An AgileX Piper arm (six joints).
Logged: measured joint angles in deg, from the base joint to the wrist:
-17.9, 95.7, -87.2, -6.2, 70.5, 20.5
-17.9, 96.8, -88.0, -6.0, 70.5, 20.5
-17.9, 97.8, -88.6, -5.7, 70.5, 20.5
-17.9, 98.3, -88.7, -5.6, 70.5, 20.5
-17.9, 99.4, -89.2, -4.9, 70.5, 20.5
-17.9, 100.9, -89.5, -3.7, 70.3, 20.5
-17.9, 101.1, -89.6, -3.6, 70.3, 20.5
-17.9, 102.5, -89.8, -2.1, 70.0, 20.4
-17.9, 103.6, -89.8, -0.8, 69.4, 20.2
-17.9, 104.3, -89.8, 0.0, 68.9, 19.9
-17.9, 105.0, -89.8, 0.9, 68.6, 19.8
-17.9, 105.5, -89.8, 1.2, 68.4, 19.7
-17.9, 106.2, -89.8, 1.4, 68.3, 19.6
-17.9, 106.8, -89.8, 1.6, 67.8, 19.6
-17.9, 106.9, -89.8, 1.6, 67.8, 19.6
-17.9, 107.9, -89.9, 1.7, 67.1, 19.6
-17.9, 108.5, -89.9, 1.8, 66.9, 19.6
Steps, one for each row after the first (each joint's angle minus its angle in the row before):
0.0, 1.1, -0.8, 0.2, 0.0, 0.0
0.0, 1.0, -0.6, 0.3, 0.0, 0.0
0.0, 0.5, -0.1, 0.1, 0.0, 0.0
0.0, 1.1, -0.5, 0.7, 0.0, 0.0
0.0, 1.5, -0.3, 1.2, -0.2, 0.0
0.0, 0.2, -0.1, 0.1, 0.0, 0.0
0.0, 1.4, -0.2, 1.5, -0.3, -0.1
0.0, 1.1, 0.0, 1.3, -0.6, -0.2
0.0, 0.7, 0.0, 0.8, -0.5, -0.3
0.0, 0.7, 0.0, 0.9, -0.3, -0.1
0.0, 0.5, 0.0, 0.3, -0.2, -0.1
0.0, 0.7, 0.0, 0.2, -0.1, -0.1
0.0, 0.6, 0.0, 0.2, -0.5, 0.0
0.0, 0.1, 0.0, 0.0, 0.0, 0.0
0.0, 1.0, -0.1, 0.1, -0.7, 0.0
0.0, 0.6, 0.0, 0.1, -0.2, 0.0

